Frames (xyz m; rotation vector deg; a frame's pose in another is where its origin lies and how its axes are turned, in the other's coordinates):
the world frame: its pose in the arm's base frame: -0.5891 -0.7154 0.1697 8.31 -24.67 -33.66
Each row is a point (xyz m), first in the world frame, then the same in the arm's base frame.
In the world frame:
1: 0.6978 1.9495 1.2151
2: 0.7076 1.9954 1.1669
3: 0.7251 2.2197 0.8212
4: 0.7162 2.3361 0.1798
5: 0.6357 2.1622 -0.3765
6: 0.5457 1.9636 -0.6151
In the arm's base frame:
1: 0.3909 0.4855 2.0031
2: 0.4422 0.5184 1.9747
3: 0.7182 0.6975 1.7260
4: 1.0479 0.8058 1.1741
5: 1.1407 0.7140 0.6004
6: 1.0764 0.6037 0.3034

